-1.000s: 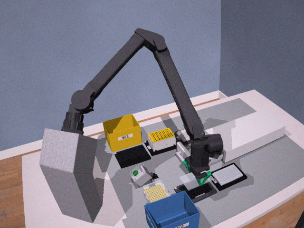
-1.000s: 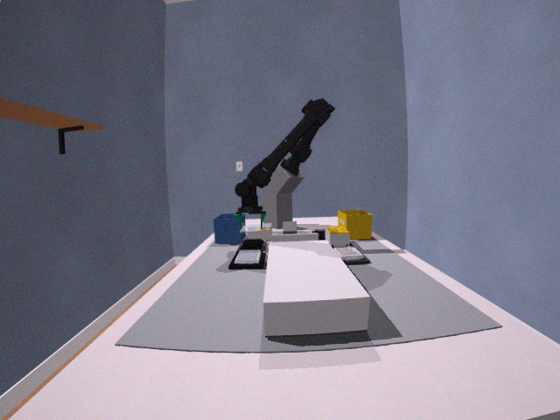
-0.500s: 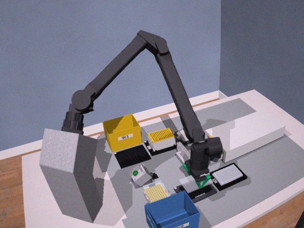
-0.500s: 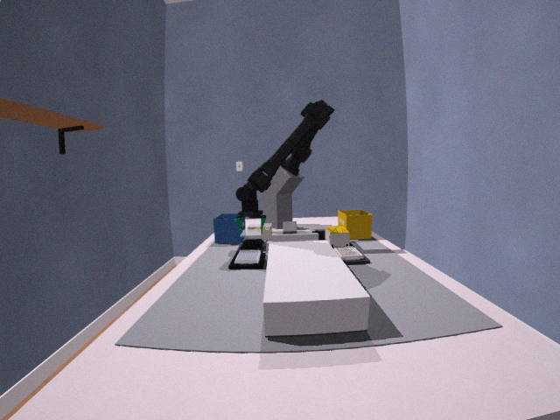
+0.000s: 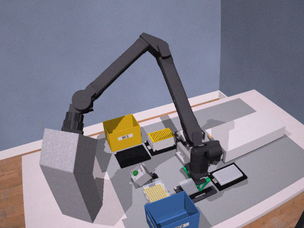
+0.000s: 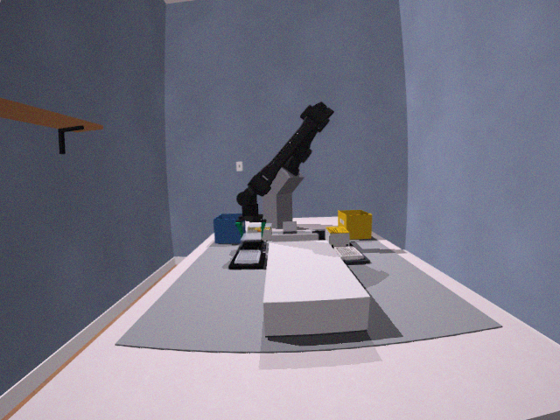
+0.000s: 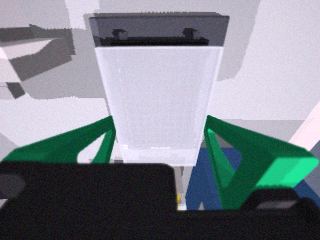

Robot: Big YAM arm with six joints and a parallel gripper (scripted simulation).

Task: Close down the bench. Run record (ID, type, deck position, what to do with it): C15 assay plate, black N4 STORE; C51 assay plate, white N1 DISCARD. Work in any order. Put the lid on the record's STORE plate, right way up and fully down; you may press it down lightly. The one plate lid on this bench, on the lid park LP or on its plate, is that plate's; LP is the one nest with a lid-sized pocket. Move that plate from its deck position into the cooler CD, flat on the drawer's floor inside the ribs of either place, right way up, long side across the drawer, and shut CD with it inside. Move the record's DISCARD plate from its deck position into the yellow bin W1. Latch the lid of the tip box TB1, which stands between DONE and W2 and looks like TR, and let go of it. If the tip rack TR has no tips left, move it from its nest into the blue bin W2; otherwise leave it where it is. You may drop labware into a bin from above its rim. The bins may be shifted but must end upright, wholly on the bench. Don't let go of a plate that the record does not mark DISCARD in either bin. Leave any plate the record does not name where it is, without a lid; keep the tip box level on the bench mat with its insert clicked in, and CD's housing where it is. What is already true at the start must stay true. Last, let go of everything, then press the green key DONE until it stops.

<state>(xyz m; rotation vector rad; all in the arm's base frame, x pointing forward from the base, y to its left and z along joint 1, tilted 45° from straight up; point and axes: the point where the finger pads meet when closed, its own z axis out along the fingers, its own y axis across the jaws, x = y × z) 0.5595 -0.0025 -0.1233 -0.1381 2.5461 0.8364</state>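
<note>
Right now the black plate is 40 mm below my hand. Also, from my hand: blue bin W2: 140 mm behind, 170 mm to the right, 20 mm below; then tip box TB1: 180 mm behind, 20 mm to the right, 10 mm below; then clear plate lid: right at my hand.
</note>
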